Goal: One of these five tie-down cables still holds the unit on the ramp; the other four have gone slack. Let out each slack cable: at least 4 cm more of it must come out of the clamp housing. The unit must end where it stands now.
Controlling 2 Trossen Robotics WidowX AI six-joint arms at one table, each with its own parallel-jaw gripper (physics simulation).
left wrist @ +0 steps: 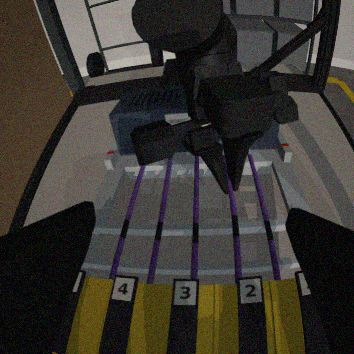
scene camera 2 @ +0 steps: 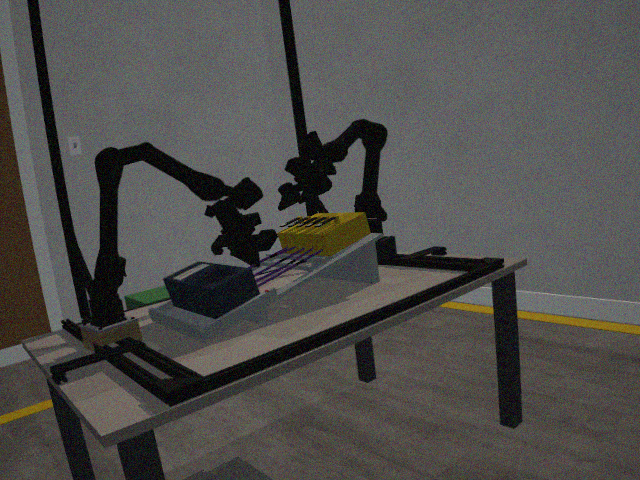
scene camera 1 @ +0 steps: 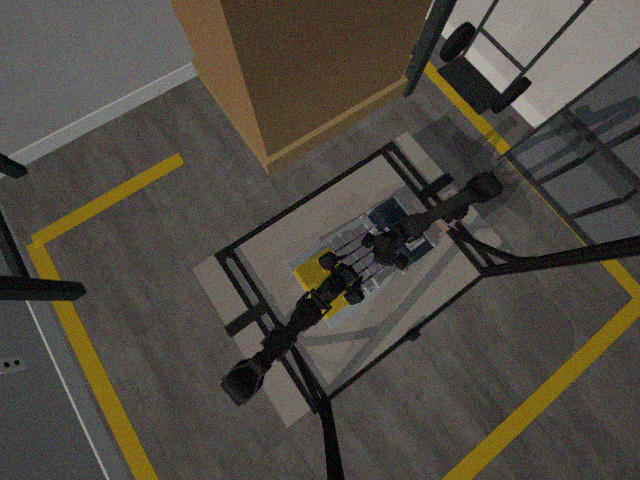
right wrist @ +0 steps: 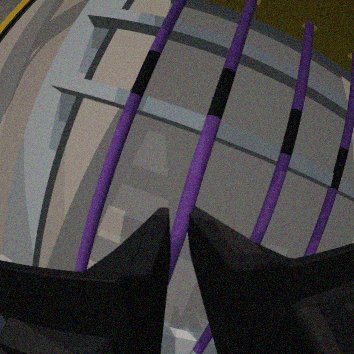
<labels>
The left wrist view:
my left gripper: 195, 216
my right gripper: 229, 190
dark blue unit: 137, 107
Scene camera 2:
my left gripper: 288, 206
my right gripper: 257, 266
dark blue unit: 212, 290
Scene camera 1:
my left gripper: 354, 265
dark blue unit: 385, 215
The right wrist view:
my right gripper: 177, 216
</labels>
